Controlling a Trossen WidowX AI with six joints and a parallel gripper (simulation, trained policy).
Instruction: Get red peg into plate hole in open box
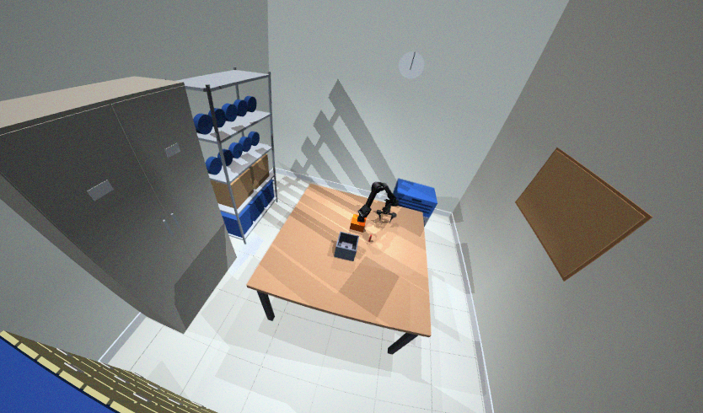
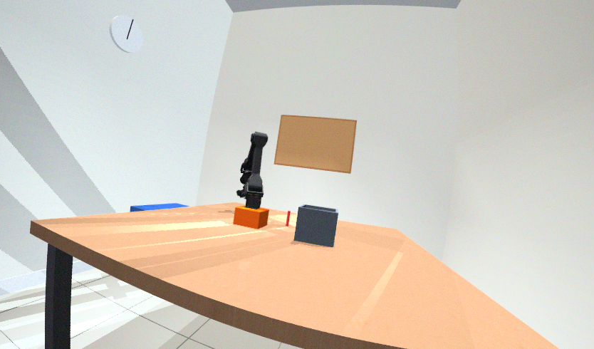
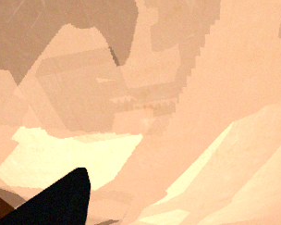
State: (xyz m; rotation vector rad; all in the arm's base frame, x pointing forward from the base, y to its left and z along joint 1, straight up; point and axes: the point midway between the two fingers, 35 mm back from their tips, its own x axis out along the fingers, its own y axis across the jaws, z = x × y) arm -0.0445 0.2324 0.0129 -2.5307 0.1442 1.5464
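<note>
Right now the red peg is 210 mm ahead of my gripper tip, 140 mm to the right of it and 20 mm below it.
</note>
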